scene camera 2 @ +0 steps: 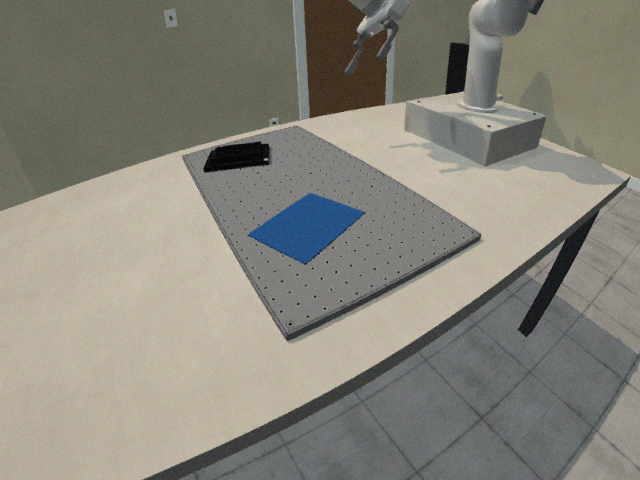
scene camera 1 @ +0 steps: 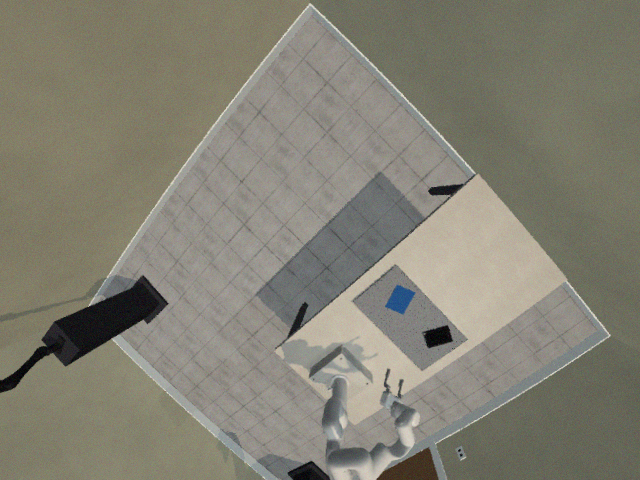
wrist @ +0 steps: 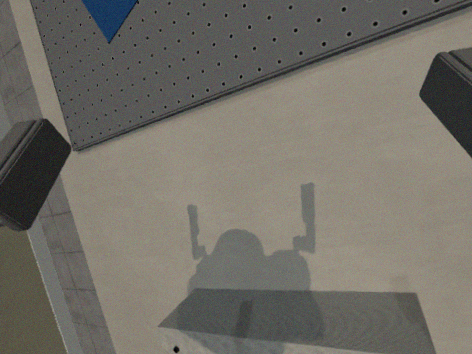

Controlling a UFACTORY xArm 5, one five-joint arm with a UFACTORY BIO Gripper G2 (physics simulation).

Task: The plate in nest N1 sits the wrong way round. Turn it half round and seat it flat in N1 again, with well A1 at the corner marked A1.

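A black plate sits in a black nest near one end of the grey perforated board. The two are hard to tell apart. The plate looks flat, but its well A1 and the corner mark A1 are too small to make out. Neither plate nor nest shows in the wrist view. My gripper is wide open and empty, high above the table, off the board on the robot-base side and well apart from the plate.
A flat blue rectangle lies on the perforated board, apart from the nest. The robot's grey base block stands on the table. The arm's shadow falls beside it.
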